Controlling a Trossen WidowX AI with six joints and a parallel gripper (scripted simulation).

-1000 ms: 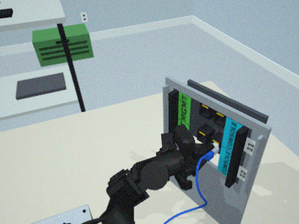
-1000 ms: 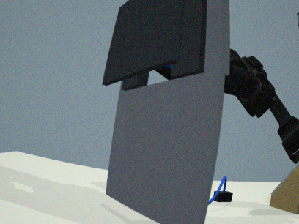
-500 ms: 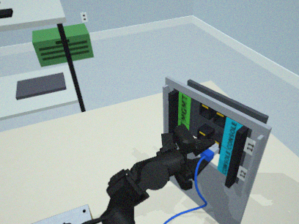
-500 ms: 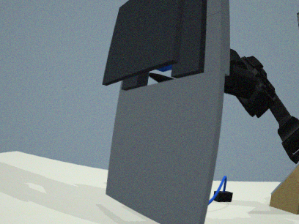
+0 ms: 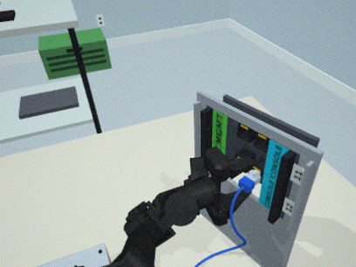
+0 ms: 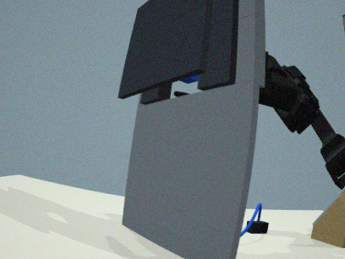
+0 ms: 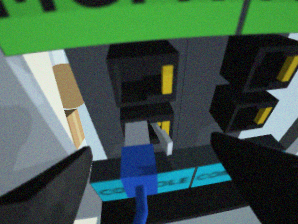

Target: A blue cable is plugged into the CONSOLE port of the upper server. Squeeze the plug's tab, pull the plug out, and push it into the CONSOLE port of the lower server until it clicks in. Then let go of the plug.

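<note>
Right now my gripper tip is 1 cm short of the blue plug. Round my gripper tip: small black block 22 cm behind, 16 cm to the right, 26 cm below.
</note>
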